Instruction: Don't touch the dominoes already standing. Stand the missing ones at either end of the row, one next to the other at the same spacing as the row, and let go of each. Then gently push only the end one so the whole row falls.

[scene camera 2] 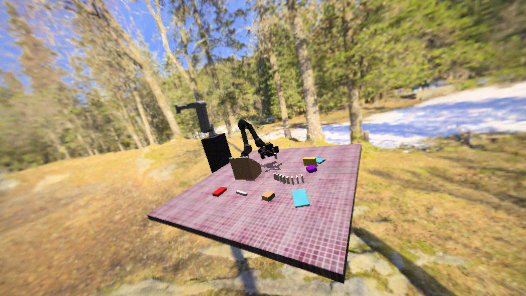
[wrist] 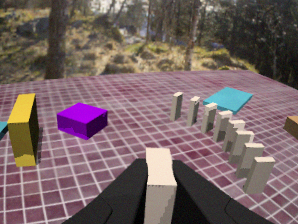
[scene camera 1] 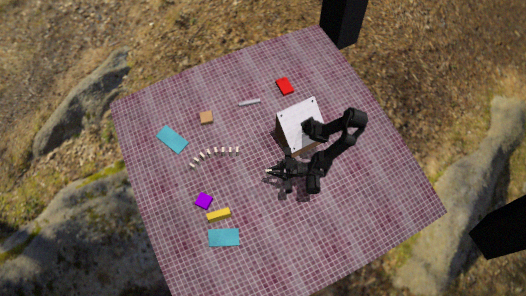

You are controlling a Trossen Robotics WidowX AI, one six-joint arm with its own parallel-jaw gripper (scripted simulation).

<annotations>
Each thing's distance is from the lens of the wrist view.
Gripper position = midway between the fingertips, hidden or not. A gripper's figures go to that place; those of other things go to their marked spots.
my gripper (wrist: 157, 169): 10 cm
purple block (wrist: 82, 120): 37 cm
</annotations>
